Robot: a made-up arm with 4 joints.
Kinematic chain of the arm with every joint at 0, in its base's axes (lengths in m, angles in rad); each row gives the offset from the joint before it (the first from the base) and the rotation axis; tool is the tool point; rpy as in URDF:
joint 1: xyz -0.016 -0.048 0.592 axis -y
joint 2: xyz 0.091 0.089 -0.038 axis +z
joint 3: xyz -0.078 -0.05 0 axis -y
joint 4: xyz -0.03 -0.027 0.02 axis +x
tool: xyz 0.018 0.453 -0.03 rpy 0 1.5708 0
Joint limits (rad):
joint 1: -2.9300..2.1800
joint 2: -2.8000..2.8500
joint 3: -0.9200..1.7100
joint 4: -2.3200..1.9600
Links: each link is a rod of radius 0.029 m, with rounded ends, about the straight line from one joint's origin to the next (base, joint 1, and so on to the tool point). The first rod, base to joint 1, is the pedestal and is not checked.
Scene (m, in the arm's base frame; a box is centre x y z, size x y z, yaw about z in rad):
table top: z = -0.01
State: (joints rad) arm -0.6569 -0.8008 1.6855 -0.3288
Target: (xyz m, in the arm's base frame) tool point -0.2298 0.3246 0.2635
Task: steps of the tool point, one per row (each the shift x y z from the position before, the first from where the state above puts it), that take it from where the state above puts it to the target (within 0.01 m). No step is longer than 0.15 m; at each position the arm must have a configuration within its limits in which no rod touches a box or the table.
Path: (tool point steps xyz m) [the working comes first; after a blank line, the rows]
Joints at the target: -1.9839 -1.2522 1.7100 0.2463
Straight joint move there: clear.

1: -0.0846 0.0212 -0.0681
2: -0.1001 0.0207 -0.0430
3: -0.1085 0.0203 -0.0144
4: -0.1088 0.0197 0.0157
5: -0.1011 0.0189 0.0451

